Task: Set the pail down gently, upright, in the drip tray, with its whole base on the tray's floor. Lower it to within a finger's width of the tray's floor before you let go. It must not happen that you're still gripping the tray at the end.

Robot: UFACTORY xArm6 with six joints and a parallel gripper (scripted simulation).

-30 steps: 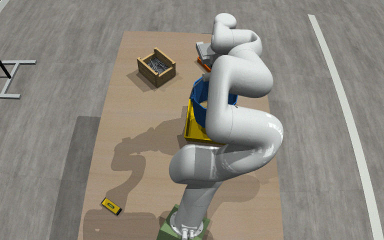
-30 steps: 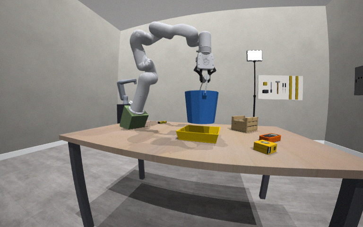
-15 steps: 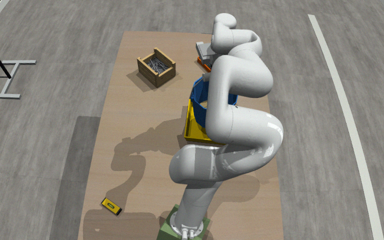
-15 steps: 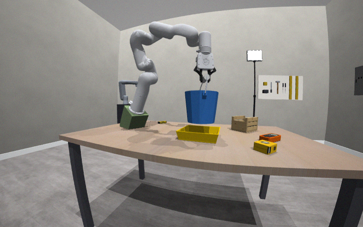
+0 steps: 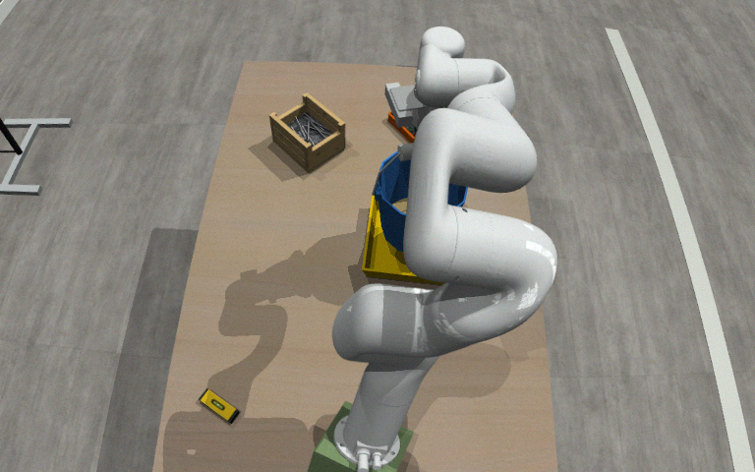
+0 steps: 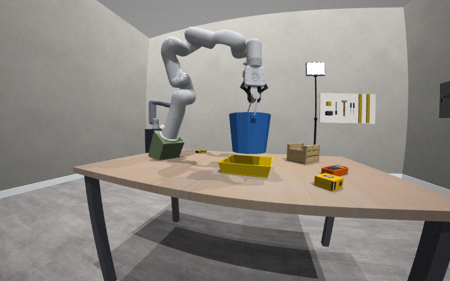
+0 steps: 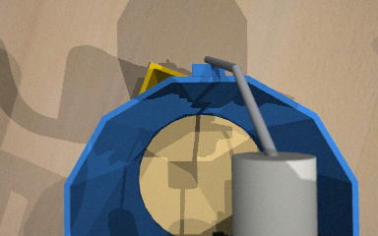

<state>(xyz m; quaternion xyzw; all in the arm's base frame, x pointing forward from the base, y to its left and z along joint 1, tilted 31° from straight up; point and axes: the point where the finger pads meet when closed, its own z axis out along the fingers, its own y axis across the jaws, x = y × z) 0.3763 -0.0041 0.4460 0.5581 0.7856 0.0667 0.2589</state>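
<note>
The blue pail is 10 cm below my hand and 1 cm behind it. The rest, counted from my hand: yellow drip tray 33 cm below, 2 cm behind, 1 cm to the right.
</note>
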